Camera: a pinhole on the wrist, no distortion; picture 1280 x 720 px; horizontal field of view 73.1 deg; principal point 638.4 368.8 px. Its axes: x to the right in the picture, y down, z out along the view. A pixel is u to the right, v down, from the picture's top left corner.
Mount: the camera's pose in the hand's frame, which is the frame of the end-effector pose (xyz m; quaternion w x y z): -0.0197 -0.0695 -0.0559 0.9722 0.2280 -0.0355 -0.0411
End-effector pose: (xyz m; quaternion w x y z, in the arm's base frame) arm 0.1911 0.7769 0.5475 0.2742 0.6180 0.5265 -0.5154
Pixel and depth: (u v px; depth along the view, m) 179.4 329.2 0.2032
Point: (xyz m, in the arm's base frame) 0.0167 0.6673 0.6773
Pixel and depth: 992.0 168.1 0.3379
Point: -0.1736 0.7045 0.4626
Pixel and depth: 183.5 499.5 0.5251
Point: -0.1212 0.3299 0.7613
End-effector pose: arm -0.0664 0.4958 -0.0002 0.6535 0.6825 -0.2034 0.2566
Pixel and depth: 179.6 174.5 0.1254
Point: -0.0526 0.4591 -0.1746
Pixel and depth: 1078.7 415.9 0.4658
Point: 0.2736 0.1412 -0.1129
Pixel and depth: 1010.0 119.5 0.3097
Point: 0.1952 0.3324 -0.1887
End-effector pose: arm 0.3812 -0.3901 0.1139 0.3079 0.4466 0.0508 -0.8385
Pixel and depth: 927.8 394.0 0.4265
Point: -0.0427 -0.3429 0.1990
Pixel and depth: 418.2 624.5 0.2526
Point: 0.2188 -0.3277 0.2915
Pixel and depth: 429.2 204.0 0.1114
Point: 0.3056 -0.2661 0.1528
